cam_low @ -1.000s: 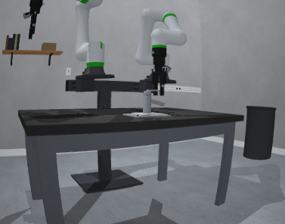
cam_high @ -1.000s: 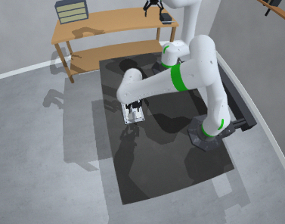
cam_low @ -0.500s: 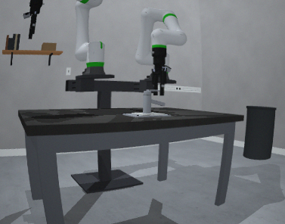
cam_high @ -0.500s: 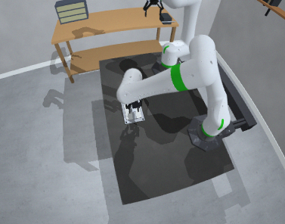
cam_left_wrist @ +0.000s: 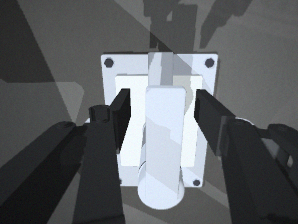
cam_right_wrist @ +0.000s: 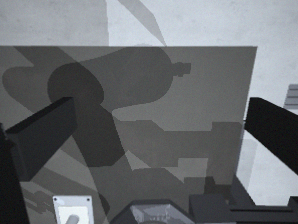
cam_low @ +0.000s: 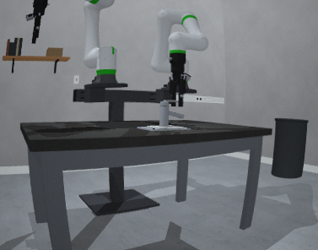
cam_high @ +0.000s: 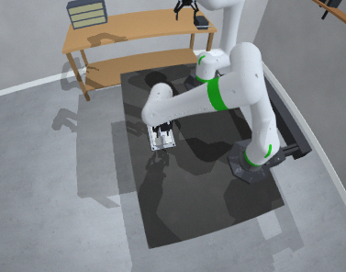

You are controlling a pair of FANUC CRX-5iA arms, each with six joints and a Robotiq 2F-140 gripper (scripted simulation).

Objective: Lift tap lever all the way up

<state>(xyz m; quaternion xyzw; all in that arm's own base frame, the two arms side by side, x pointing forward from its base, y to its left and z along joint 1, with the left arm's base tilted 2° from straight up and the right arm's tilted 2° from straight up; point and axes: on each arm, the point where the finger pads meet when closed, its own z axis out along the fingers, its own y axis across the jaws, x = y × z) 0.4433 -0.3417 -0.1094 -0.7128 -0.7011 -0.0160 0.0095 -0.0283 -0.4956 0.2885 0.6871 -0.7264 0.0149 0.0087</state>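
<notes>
My left gripper is now 30 mm to the left of the lever. The rest, counted from my left hand: tap: 10 mm behind, 60 mm to the right, 40 mm below; white base plate: 10 mm behind, 80 mm to the right, 140 mm below.
</notes>
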